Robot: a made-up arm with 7 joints.
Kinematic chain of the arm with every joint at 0, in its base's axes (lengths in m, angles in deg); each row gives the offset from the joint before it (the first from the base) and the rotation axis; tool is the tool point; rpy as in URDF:
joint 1: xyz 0 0 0.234 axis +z
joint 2: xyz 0 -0.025 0.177 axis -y
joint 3: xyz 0 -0.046 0.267 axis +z
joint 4: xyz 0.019 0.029 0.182 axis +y
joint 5: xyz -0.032 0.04 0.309 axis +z
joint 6: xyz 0 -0.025 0.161 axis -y
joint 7: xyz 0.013 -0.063 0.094 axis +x
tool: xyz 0 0 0 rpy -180 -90 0
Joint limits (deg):
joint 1: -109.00..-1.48
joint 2: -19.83..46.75
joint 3: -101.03..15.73
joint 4: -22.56..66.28
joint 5: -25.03..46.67
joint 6: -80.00..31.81
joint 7: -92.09..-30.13
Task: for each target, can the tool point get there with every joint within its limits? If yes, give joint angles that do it. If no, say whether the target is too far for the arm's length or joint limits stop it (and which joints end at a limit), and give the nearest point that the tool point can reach.
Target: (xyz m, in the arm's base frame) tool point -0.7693 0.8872 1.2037
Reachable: no: too far | nearest point -0.5298 0.6110 1.0341 | short by 0.403 m
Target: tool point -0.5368 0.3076 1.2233
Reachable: yes | joints -43.70 37.10 -67.31 7.94 -3.13 -1.53 -58.72
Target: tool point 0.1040 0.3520 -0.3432
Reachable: no: joint limits stop it (at a limit: joint 1, joint 2, joint 3, joint 4, joint 6) | nearest point -0.3321 0.6597 0.7298 | short by 1.198 m
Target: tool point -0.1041 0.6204 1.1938
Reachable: yes | joints -80.47 34.74 -55.94 -9.57 9.98 12.35 -60.25
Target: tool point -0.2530 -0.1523 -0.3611
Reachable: no: joint limits stop it (at a limit: joint 2, joint 3, joint 4, joint 6) | nearest point -0.6254 -0.3765 0.7304 | short by 1.175 m
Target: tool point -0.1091 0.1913 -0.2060
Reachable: no: joint limits stop it (at a limit: joint 2, joint 3, joint 4, joint 6) | nearest point -0.3607 0.6325 0.7313 | short by 1.066 m
